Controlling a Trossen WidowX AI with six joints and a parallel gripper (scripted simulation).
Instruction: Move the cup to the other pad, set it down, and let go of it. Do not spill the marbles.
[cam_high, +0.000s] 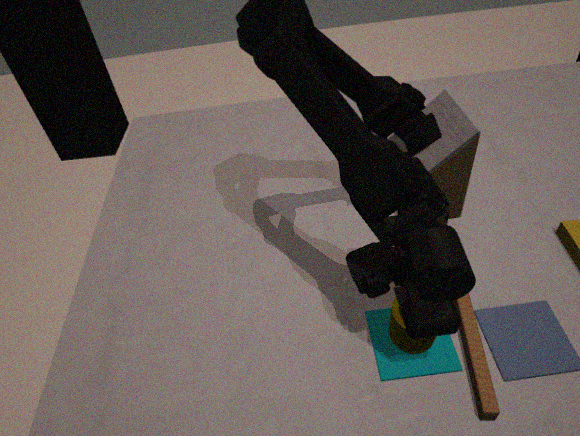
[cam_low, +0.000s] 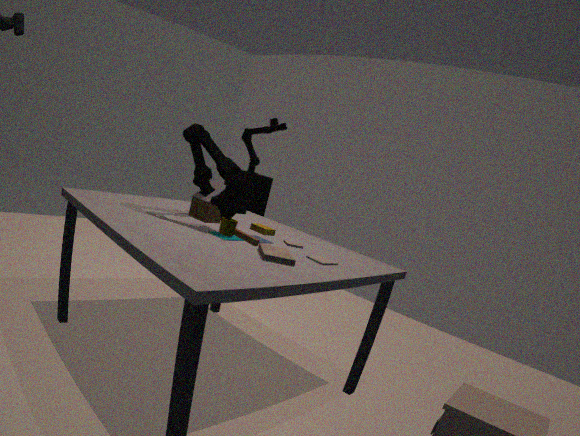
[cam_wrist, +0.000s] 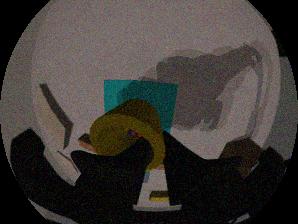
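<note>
The yellow cup lies 2 cm ahead of my gripper tip and 1 cm below it. Round my gripper tip: wooden bar: 8 cm to the left, 4 cm below, 4 cm ahead; then teal pad: 5 cm below, 3 cm ahead.
</note>
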